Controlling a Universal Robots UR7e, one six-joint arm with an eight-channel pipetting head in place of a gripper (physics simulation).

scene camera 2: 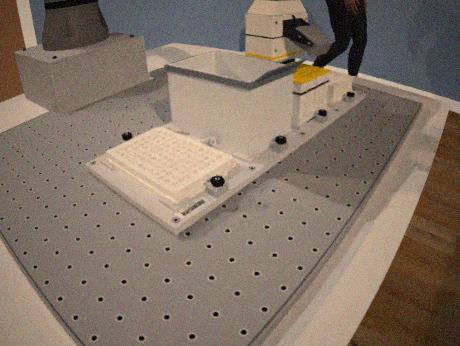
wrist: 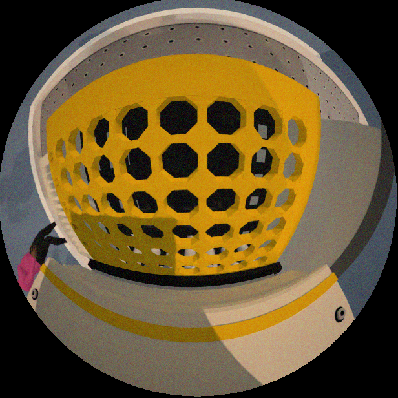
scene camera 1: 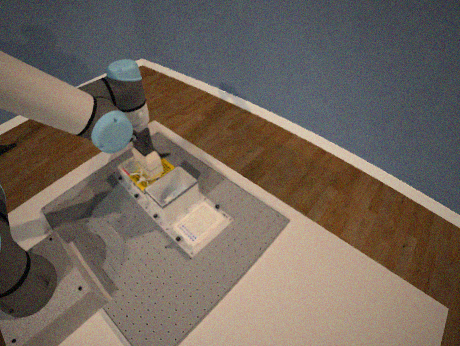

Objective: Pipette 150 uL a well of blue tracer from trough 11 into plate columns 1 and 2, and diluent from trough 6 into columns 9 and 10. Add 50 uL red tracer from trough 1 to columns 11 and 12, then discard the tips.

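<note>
My pipetting head (scene camera 1: 150,164) (scene camera 2: 278,56) (wrist: 185,278) is low over the yellow tip rack (scene camera 1: 169,163) (scene camera 2: 311,73) (wrist: 195,75), with its black lower bar close above the rack's near rows in the wrist view. Its nozzles are hidden, so whether they carry tips does not show. Many rack holes look dark inside. The trough block (scene camera 2: 341,88) (wrist: 51,192) stands beyond the rack; its liquids are not readable. The white well plate (scene camera 1: 206,220) (scene camera 2: 165,156) lies at the other end of the carrier, with blue wells near one edge in scene camera 1.
A tall open grey-rimmed bin (scene camera 1: 175,200) (scene camera 2: 227,107) (wrist: 350,175) stands between the rack and the plate. Black knobs (scene camera 2: 217,181) (scene camera 2: 280,140) line the carrier (scene camera 2: 145,212). A person (scene camera 2: 355,40) (wrist: 29,270) stands beyond the table.
</note>
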